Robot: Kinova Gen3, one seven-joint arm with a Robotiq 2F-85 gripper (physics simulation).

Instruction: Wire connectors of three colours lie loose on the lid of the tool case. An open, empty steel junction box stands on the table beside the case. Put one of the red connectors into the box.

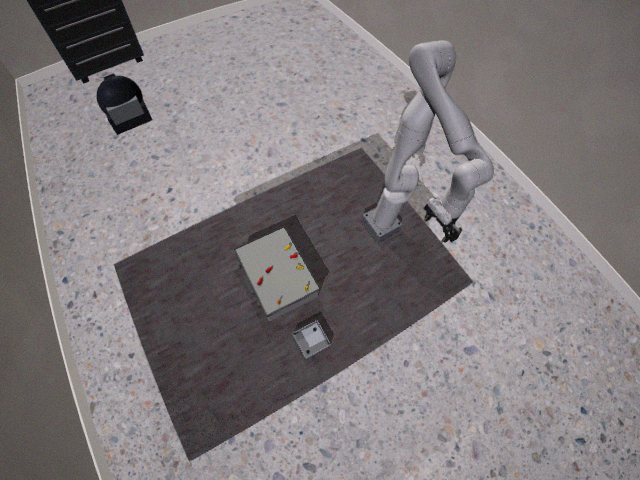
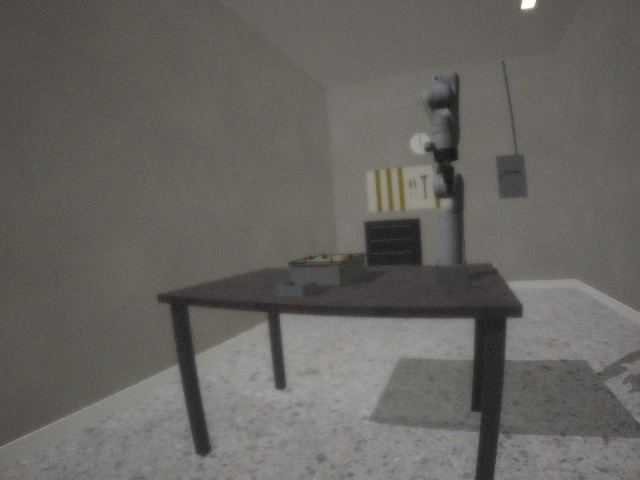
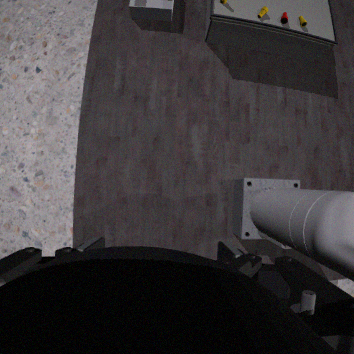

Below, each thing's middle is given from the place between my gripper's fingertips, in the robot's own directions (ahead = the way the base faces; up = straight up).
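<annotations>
As for the steel junction box (image 1: 311, 339), my hand is well short of it and a long way above it. The tool case (image 1: 286, 283), counted from that same hand, is far ahead, well to the right and a good way below.
</annotations>
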